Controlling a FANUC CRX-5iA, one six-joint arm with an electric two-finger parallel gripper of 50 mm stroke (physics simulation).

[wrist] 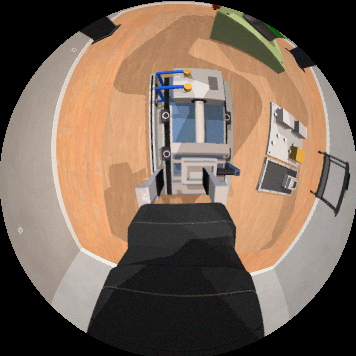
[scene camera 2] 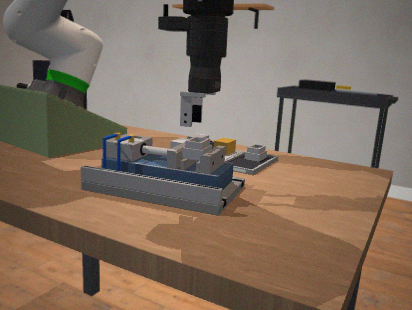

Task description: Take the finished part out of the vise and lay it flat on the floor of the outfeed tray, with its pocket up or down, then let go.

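Places are measured from the arm's base along level axes (x ahead, y left, z up), in centimetres.
Where they show: gripper, fingertip midpoint: [wrist: 182,175] [scene camera 2: 191,124]; arm's base, link origin: [scene camera 2: 59,105].
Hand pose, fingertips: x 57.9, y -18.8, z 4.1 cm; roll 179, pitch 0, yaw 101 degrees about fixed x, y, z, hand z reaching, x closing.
Each offset is from my fingertips to the top centre of the thing. "spot": to the spot under its first point.
The finished part {dz -3.5, dx +0.2, dy +2.7 cm} [scene camera 2: 197,145] [wrist: 199,161] is a light grey stepped block, pocket up, between the jaws of the vise {dz -5.1, dx -6.3, dy +1.5 cm} [scene camera 2: 202,176] [wrist: 197,149], which has a blue body on a grey base. My gripper [scene camera 2: 193,123] [wrist: 182,175] is open and empty, above the part and apart from it. In the wrist view the fingers appear on either side of the part. The outfeed tray [scene camera 2: 241,163] [wrist: 274,176], with a dark floor and pale rim, lies beyond the vise in the scene view and right of it in the wrist view.
Another grey stepped block {dz -10.9, dx +0.1, dy +37.1 cm} [scene camera 2: 256,153] [wrist: 290,181] stands in the tray. A yellow block [scene camera 2: 225,146] [wrist: 297,154] is on a pale board [wrist: 276,145] beside the tray. Blue tubes {spot: dz -6.7, dx -12.8, dy -6.3 cm} [scene camera 2: 119,152] [wrist: 171,88] rise at the vise's far end. A green wedge [scene camera 2: 27,120] [wrist: 240,40] stands beyond.
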